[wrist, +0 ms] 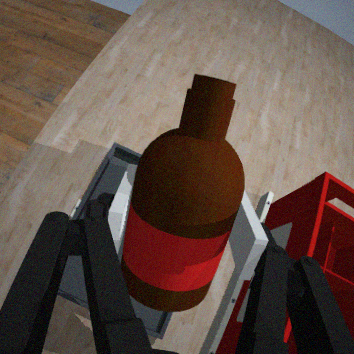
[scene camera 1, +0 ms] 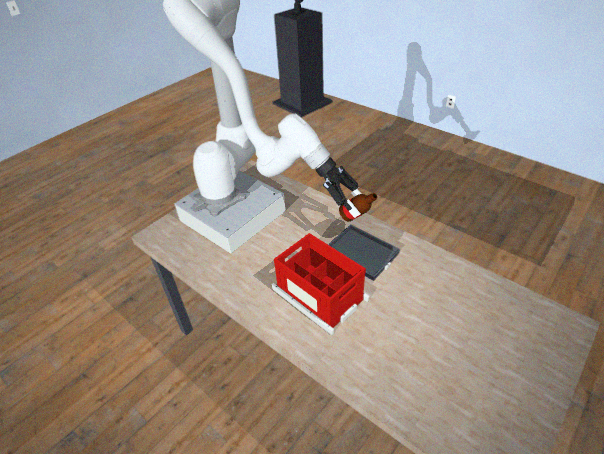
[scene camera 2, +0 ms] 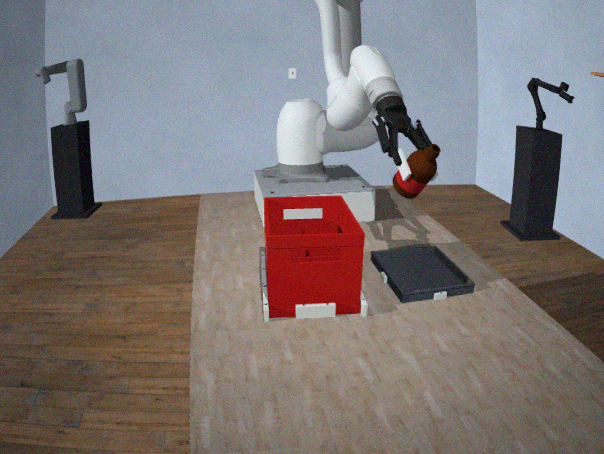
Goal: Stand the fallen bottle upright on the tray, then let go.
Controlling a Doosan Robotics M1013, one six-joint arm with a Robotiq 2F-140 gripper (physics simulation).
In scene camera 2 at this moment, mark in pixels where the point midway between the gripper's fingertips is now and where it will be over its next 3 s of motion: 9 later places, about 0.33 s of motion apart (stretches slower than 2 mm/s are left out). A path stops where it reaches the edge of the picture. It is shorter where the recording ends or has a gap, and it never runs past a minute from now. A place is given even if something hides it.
My gripper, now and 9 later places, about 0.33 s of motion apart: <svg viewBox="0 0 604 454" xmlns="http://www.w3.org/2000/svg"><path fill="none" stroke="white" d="M421 177L422 179L421 175L421 165L417 172L420 173L421 172L421 178L422 168L422 168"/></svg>
